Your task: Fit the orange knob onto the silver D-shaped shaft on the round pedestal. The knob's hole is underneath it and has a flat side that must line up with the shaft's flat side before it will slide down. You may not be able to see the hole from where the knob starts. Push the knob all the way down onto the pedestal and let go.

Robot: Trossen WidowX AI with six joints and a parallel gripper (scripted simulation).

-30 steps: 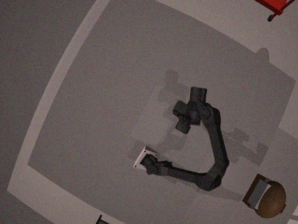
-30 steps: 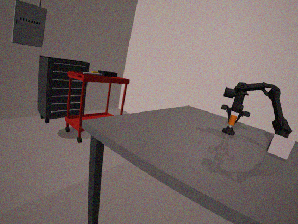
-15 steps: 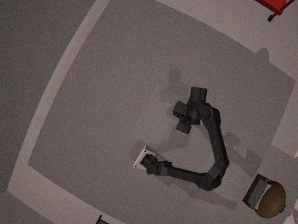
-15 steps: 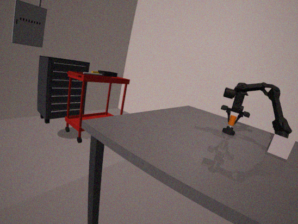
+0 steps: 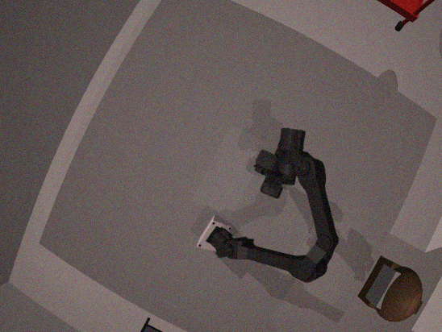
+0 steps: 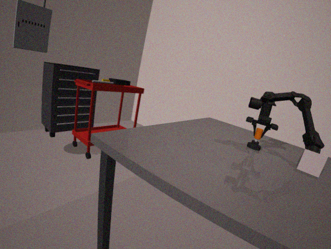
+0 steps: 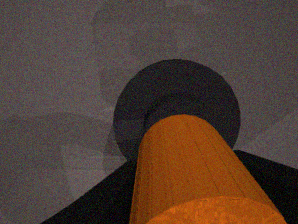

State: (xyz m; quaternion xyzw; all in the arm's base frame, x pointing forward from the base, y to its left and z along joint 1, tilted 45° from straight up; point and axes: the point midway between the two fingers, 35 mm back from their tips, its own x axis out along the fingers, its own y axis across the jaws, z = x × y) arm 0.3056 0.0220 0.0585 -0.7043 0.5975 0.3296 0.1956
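My gripper tip is now 3 cm below the orange knob. Round my gripper tip: dark round pedestal: 4 cm below.
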